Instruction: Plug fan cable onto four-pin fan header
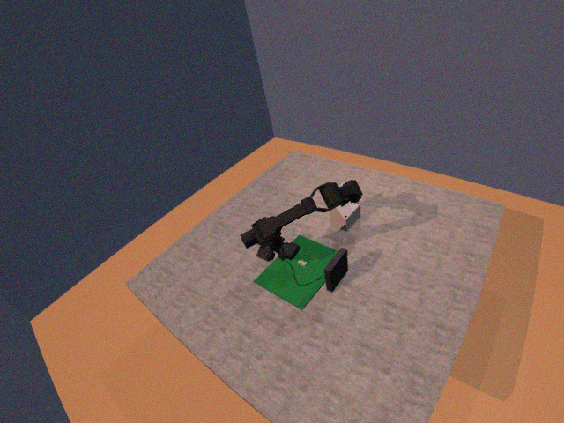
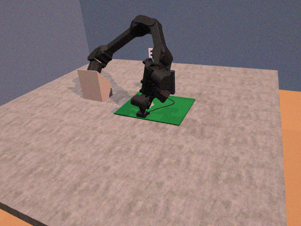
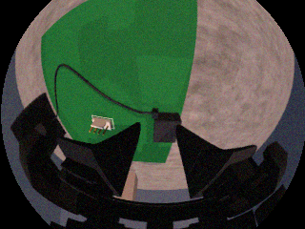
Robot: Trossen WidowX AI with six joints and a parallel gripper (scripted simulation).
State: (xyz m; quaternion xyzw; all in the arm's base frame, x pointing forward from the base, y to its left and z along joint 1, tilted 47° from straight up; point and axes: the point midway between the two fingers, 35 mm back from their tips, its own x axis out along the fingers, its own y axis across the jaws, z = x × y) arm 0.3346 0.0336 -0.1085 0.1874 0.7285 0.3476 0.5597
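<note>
The black plug is 10 mm behind my gripper tip, 10 mm to the right of it and 10 mm below it. Also, from my gripper tip: black fan 40 mm behind, 240 mm to the left, 40 mm above; then green board 90 mm to the left, 40 mm below.
</note>
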